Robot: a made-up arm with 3 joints. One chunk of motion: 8 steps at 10 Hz.
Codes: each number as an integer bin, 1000 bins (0 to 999) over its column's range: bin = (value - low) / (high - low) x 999, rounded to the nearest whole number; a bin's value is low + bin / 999 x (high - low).
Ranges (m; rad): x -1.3..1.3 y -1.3..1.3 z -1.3..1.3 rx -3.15..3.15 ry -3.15..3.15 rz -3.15..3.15
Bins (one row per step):
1: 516 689 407 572 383 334
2: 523 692 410 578 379 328
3: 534 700 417 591 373 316
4: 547 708 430 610 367 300
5: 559 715 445 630 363 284
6: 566 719 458 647 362 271
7: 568 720 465 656 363 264
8: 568 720 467 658 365 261
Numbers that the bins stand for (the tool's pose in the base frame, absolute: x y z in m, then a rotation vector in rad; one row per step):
1: 0.0429 0.4932 -0.2407 0.4572 -0.7347 -1.0437
2: 0.0612 0.5010 -0.2329 0.4950 -0.7599 -1.0815
3: 0.0898 0.5218 -0.2147 0.5770 -0.7977 -1.1572
4: 0.1236 0.5426 -0.1809 0.6968 -0.8356 -1.2581
5: 0.1549 0.5609 -0.1418 0.8230 -0.8608 -1.3590
6: 0.1731 0.5713 -0.1080 0.9302 -0.8671 -1.4410
7: 0.1783 0.5739 -0.0898 0.9869 -0.8608 -1.4851
8: 0.1783 0.5739 -0.0846 0.9995 -0.8482 -1.5041

